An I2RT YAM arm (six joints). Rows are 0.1 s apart.
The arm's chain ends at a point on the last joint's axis. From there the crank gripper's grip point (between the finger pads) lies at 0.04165 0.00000 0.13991 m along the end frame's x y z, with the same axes.
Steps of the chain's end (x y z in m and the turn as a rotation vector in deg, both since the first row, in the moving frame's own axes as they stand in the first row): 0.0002 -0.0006 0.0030 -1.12 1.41 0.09; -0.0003 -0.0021 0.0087 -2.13 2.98 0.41; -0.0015 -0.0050 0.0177 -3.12 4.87 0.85; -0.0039 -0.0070 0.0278 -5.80 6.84 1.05; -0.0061 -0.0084 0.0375 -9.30 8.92 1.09; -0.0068 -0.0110 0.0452 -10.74 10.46 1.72; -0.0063 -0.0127 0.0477 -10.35 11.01 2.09; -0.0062 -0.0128 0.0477 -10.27 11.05 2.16; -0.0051 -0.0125 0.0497 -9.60 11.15 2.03
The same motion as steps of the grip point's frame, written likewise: 0.0036 0.0022 0.0019 -1.12 1.41 0.09; 0.0069 0.0034 0.0062 -2.13 2.98 0.41; 0.0102 0.0032 0.0134 -3.12 4.87 0.85; 0.0123 0.0078 0.0211 -5.80 6.84 1.05; 0.0148 0.0146 0.0275 -9.30 8.92 1.09; 0.0173 0.0158 0.0328 -10.74 10.46 1.72; 0.0190 0.0135 0.0348 -10.35 11.01 2.09; 0.0192 0.0133 0.0348 -10.27 11.05 2.16; 0.0206 0.0119 0.0370 -9.60 11.15 2.03
